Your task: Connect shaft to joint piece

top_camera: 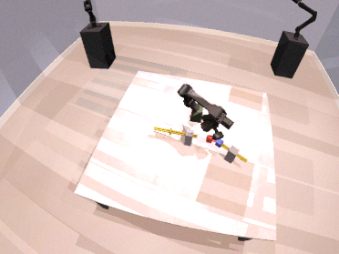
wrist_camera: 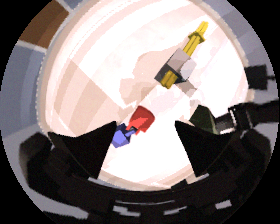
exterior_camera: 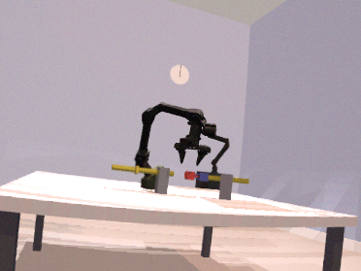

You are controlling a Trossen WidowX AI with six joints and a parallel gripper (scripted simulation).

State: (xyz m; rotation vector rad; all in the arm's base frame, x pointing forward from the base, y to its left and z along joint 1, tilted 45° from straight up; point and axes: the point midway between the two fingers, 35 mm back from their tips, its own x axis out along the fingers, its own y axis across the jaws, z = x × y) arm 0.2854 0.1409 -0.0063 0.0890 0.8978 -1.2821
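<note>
Right now my gripper tip is 50 mm above the red square joint piece and 20 mm to the right of it.
</note>
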